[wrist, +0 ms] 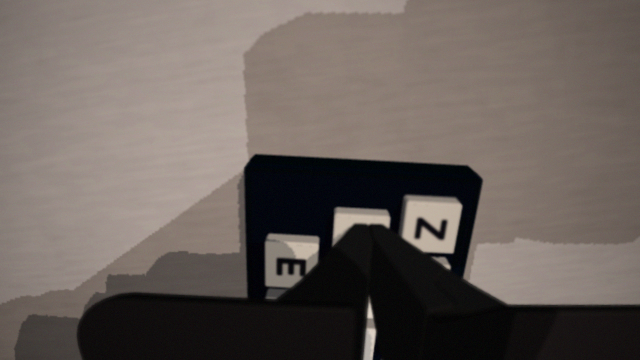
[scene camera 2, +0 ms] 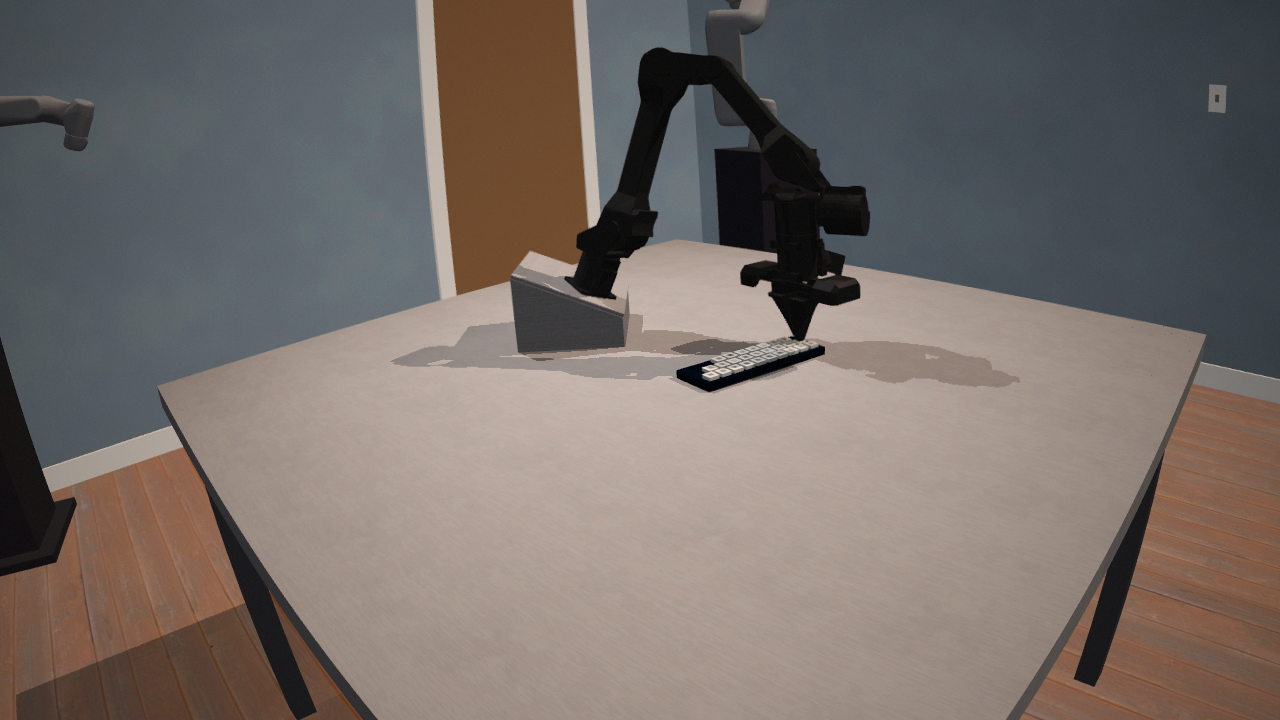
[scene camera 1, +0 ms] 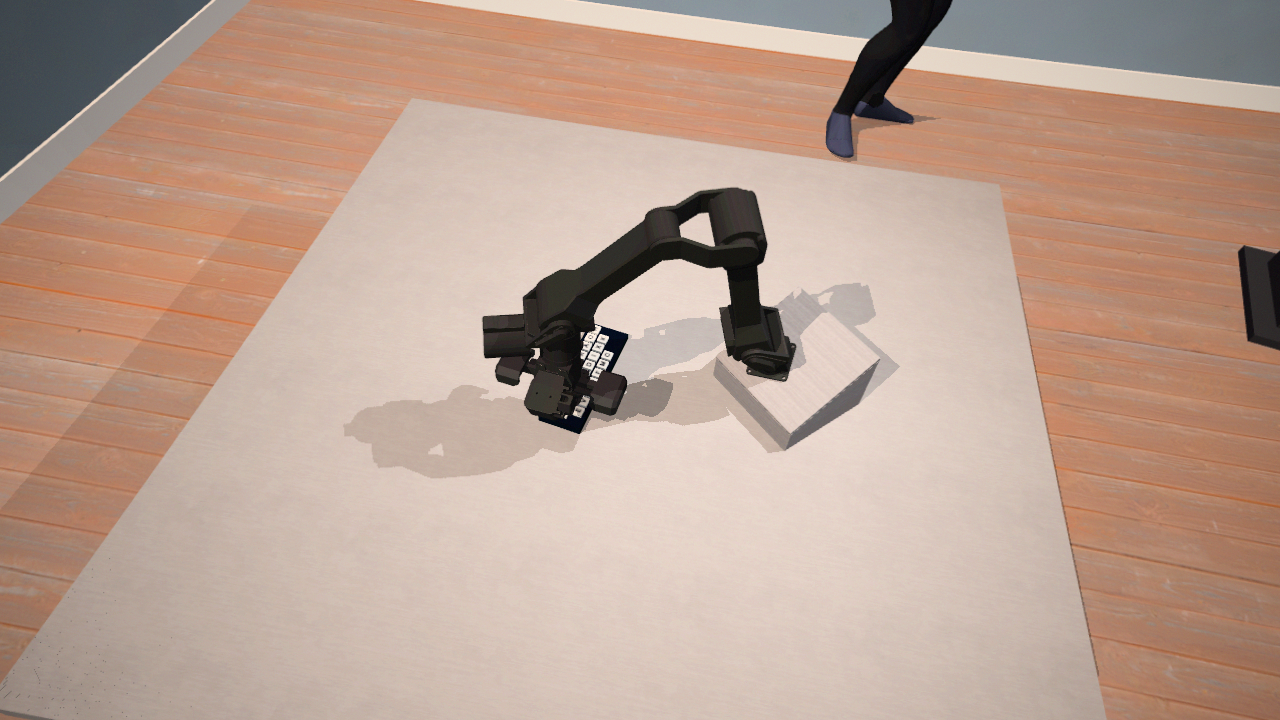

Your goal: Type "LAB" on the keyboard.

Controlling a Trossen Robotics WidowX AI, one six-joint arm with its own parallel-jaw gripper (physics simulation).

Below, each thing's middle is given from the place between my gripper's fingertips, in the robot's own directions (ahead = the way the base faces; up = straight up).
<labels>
My gripper is now 9 cm to the left of the dark blue keyboard (wrist: 294, 195) and 1 cm above it.
</labels>
